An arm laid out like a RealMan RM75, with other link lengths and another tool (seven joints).
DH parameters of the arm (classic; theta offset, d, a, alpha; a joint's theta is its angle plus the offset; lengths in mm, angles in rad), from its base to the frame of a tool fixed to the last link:
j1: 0 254.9 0 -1.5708
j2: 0 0 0 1.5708
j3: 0 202.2 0 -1.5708
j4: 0 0 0 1.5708
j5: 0 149.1 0 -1.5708
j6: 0 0 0 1.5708
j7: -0.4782 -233 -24.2 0.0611
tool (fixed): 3.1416 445.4 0 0
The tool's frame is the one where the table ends.
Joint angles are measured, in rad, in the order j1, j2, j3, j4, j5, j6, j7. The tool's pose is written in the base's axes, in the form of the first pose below.
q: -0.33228, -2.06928, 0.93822, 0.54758, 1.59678, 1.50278, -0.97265
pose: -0.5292 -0.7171 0.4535 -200.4; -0.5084 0.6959 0.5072 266.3; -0.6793 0.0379 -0.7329 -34.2; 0 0 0 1
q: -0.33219, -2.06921, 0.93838, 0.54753, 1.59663, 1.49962, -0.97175
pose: -0.5300 -0.7181 0.4510 -201.0; -0.5080 0.6947 0.5092 266.7; -0.6791 0.0408 -0.7330 -34.2; 0 0 0 1
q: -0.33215, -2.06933, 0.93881, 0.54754, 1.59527, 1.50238, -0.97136
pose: -0.5294 -0.7167 0.4539 -200.3; -0.5071 0.6963 0.5079 266.5; -0.6801 0.0388 -0.7321 -34.1; 0 0 0 1
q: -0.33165, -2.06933, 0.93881, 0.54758, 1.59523, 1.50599, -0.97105
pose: -0.5292 -0.7153 0.4564 -199.8; -0.5069 0.6979 0.5059 265.9; -0.6804 0.0364 -0.7319 -34.1; 0 0 0 1
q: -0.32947, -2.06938, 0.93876, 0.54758, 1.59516, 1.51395, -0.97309
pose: -0.5261 -0.7143 0.4615 -199.0; -0.5091 0.6992 0.5019 264.4; -0.6812 0.0291 -0.7315 -34.1; 0 0 0 1
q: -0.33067, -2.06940, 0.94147, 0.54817, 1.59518, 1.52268, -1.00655
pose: -0.5048 -0.7255 0.4679 -196.9; -0.5327 0.6883 0.4925 262.2; -0.6793 -0.0006 -0.7339 -35.1; 0 0 0 1
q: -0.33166, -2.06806, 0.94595, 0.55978, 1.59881, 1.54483, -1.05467
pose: -0.4838 -0.7308 0.4815 -192.6; -0.5601 0.6813 0.4713 258.4; -0.6725 -0.0417 -0.7389 -35.3; 0 0 0 1
